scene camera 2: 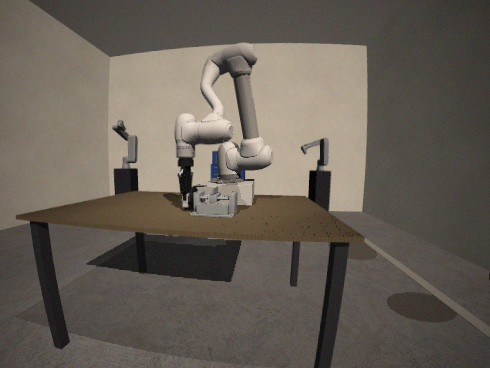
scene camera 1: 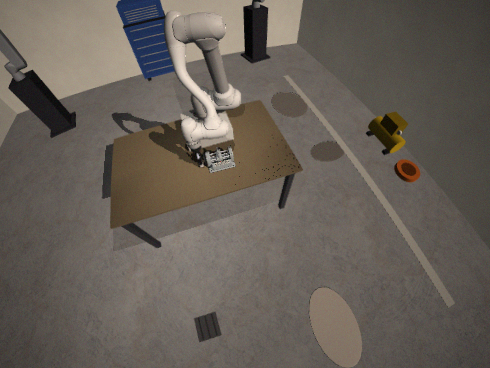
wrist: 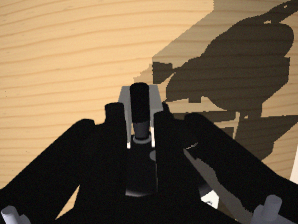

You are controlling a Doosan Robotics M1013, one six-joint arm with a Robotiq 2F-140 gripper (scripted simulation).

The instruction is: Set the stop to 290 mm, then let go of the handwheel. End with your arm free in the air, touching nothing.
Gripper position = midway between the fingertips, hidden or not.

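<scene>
Through the wrist camera I see my gripper [wrist: 140, 99], and in the same view there is a black handwheel handle [wrist: 139, 92].
</scene>
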